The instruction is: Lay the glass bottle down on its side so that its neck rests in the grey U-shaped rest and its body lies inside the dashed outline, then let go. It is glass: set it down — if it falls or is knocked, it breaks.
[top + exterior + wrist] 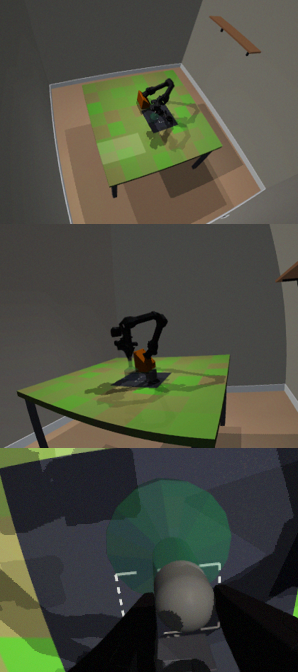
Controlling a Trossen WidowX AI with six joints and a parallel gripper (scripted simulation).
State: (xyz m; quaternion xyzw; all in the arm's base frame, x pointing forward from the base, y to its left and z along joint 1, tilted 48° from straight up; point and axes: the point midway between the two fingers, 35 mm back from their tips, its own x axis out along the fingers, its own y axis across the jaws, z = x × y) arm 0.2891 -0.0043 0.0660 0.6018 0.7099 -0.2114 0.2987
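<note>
Now: the green glass bottle 5 cm below my gripper tip. Round my gripper tip: dark mat: 1 cm behind, 8 cm to the left, 14 cm below.
</note>
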